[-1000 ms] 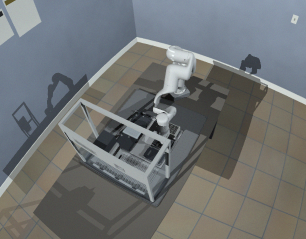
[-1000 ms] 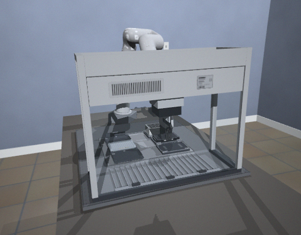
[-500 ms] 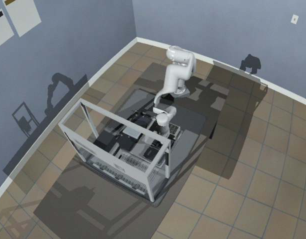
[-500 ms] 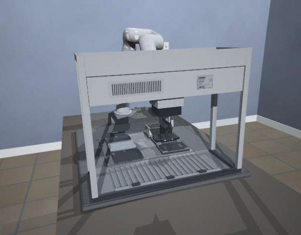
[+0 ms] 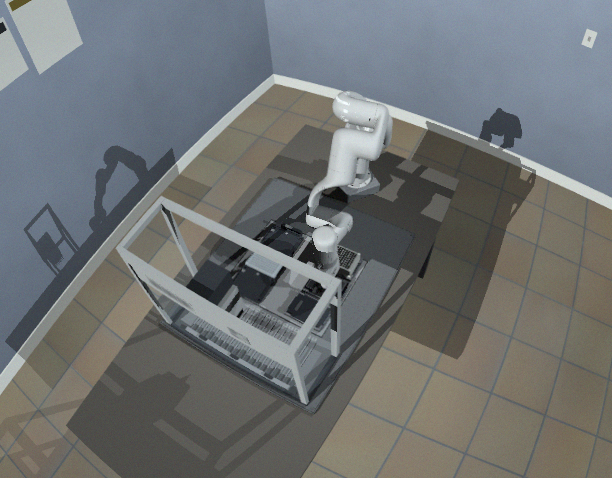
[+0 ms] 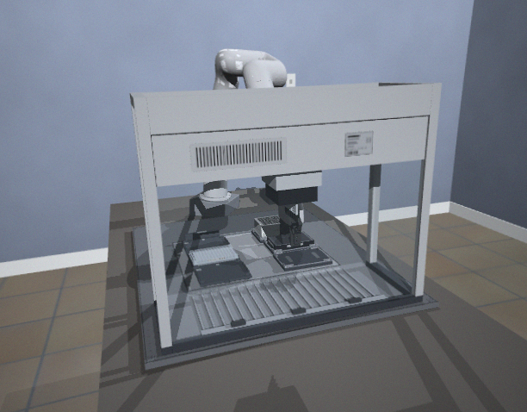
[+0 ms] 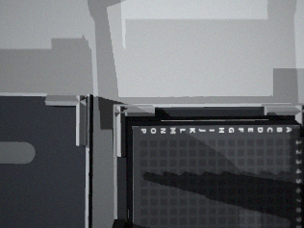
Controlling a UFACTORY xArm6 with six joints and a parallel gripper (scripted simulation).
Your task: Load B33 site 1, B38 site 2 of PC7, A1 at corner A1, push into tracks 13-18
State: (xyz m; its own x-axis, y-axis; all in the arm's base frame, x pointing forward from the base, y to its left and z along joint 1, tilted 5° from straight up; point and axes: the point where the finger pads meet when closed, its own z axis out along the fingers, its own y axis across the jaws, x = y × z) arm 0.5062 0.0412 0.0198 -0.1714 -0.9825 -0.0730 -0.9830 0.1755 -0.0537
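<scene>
My gripper is now 3 cm past the plate carrier PC7, 24 cm to the left of it and 1 cm above it. The rest, counted from my hand: frame post (33 cm ahead, 48 cm to the right, 22 cm above); dark 384-well plate B33 (1 cm below); nest S3 (11 cm ahead, 3 cm to the right, 2 cm below).
</scene>
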